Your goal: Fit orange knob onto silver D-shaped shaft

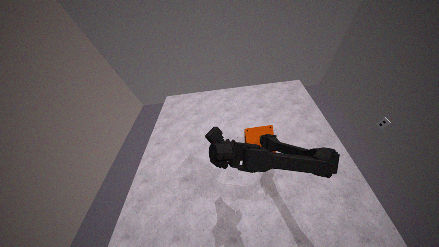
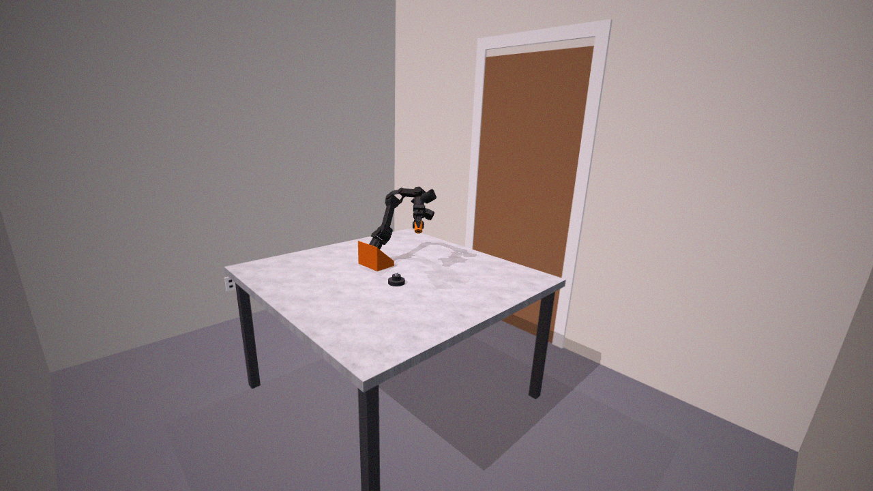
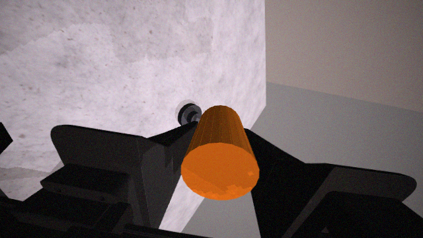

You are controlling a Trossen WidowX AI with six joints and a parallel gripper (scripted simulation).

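My gripper tip is 20 mm to the right of the orange knob, 20 mm below it and 20 mm past it. Round my gripper tip: round pedestal 210 mm below, 180 mm to the right, 20 mm ahead.
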